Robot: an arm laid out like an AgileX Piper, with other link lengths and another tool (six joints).
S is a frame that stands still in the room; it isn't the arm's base.
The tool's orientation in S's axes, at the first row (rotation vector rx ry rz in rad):
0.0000, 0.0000, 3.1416
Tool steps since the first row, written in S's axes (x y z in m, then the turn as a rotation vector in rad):
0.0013, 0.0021, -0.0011, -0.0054, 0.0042, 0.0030
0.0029, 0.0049, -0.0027, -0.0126, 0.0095, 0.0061
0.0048, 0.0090, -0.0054, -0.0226, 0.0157, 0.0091
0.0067, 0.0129, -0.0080, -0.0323, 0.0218, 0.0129
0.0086, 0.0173, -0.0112, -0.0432, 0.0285, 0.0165
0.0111, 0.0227, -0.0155, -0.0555, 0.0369, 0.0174
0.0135, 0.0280, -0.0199, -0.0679, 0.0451, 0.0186
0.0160, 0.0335, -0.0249, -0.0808, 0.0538, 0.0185
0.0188, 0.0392, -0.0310, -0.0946, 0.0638, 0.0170
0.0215, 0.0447, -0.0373, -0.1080, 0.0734, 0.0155
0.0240, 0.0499, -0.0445, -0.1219, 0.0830, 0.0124
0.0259, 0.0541, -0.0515, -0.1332, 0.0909, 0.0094
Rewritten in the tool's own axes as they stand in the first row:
-0.0013, -0.0021, -0.0011, 0.0054, -0.0042, 0.0030
-0.0029, -0.0049, -0.0027, 0.0126, -0.0095, 0.0061
-0.0048, -0.0090, -0.0054, 0.0226, -0.0157, 0.0091
-0.0067, -0.0129, -0.0080, 0.0323, -0.0218, 0.0129
-0.0086, -0.0173, -0.0112, 0.0432, -0.0285, 0.0165
-0.0111, -0.0227, -0.0155, 0.0555, -0.0369, 0.0174
-0.0135, -0.0280, -0.0199, 0.0679, -0.0451, 0.0186
-0.0160, -0.0335, -0.0249, 0.0808, -0.0538, 0.0185
-0.0188, -0.0392, -0.0310, 0.0946, -0.0638, 0.0170
-0.0215, -0.0447, -0.0373, 0.1080, -0.0734, 0.0155
-0.0240, -0.0499, -0.0445, 0.1219, -0.0830, 0.0124
-0.0259, -0.0541, -0.0515, 0.1332, -0.0909, 0.0094

